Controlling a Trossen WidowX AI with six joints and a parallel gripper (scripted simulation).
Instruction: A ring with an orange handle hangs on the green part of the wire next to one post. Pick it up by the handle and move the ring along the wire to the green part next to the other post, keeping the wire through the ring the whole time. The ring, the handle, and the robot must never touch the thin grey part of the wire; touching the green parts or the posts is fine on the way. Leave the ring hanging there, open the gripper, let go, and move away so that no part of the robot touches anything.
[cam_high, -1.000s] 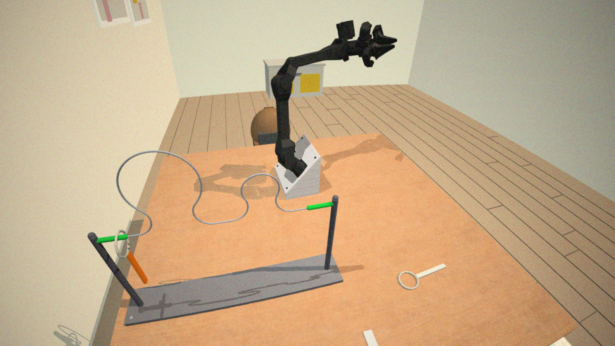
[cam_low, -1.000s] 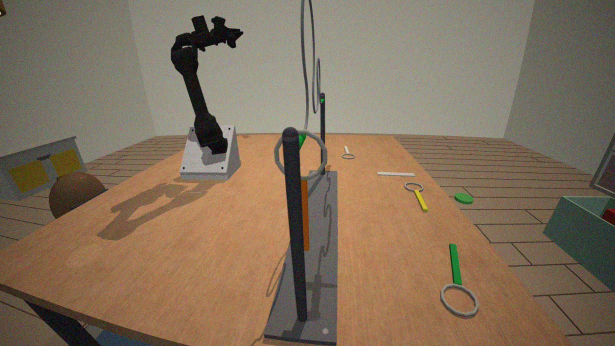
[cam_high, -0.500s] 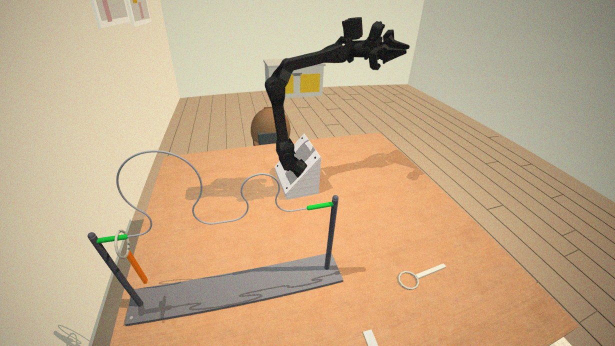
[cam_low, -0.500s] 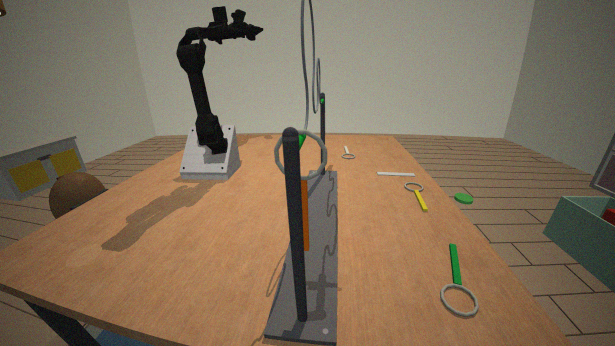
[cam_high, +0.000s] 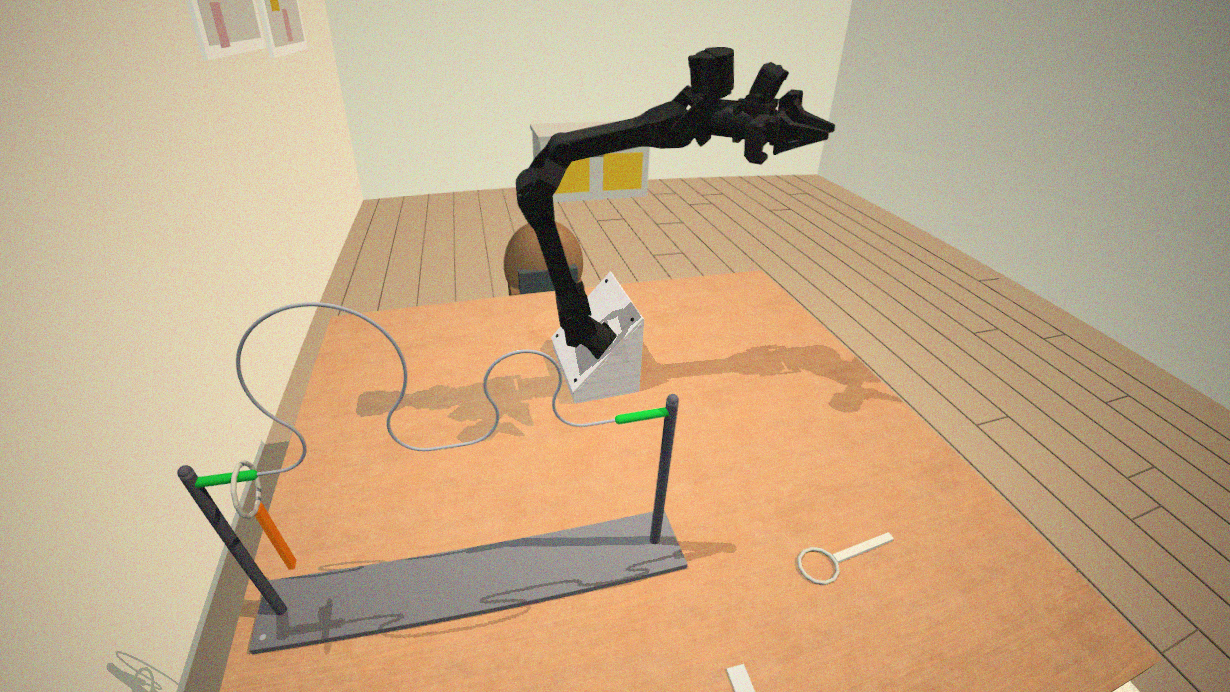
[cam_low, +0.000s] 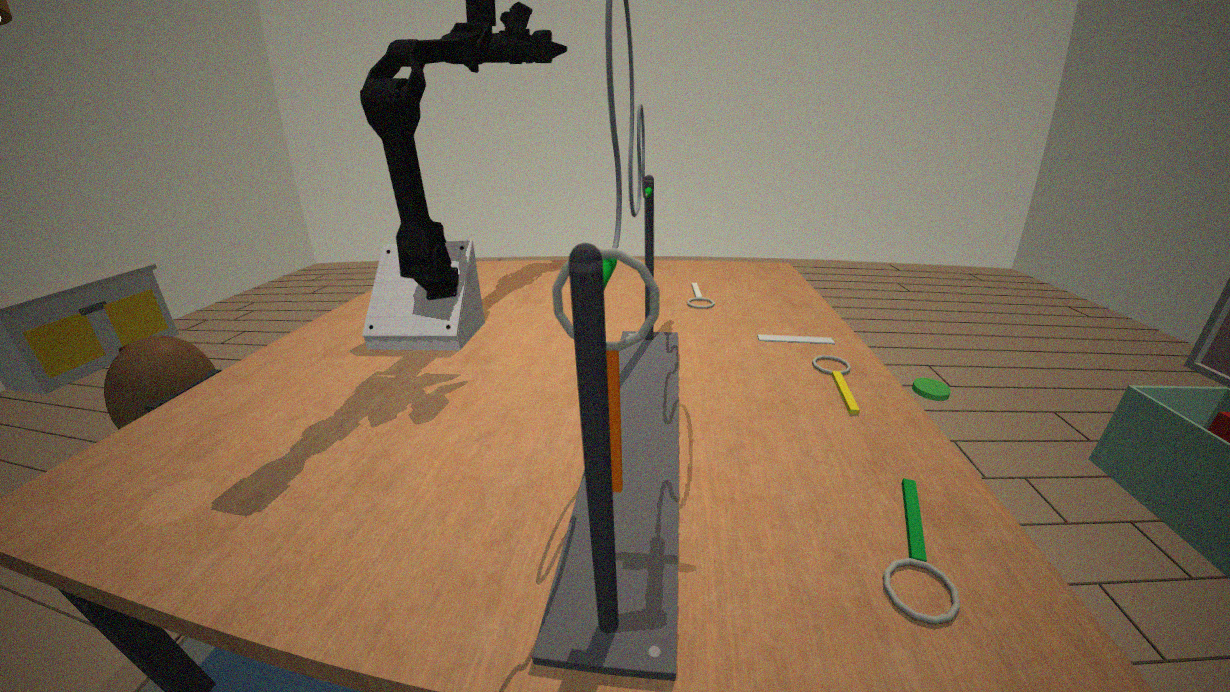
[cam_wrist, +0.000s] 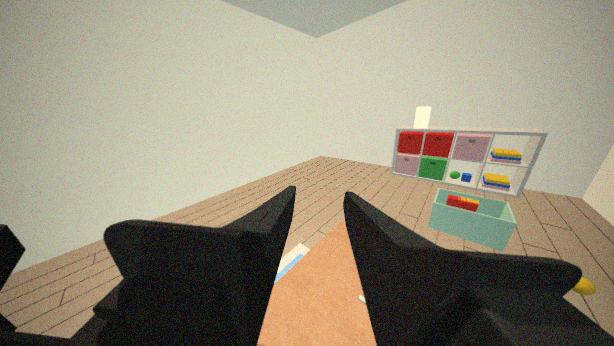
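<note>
Now: the orange-handled ring 100 mm ahead of my gripper tip, 830 mm to the right of it and 360 mm below it. From my gripper tip the other things lie so: white strip 460 mm ahead, 330 mm to the right, 580 mm below; then white-handled ring 310 mm ahead, 60 mm to the right, 580 mm below; then ring with handle 470 mm ahead, 490 mm to the right, 580 mm below.
</note>
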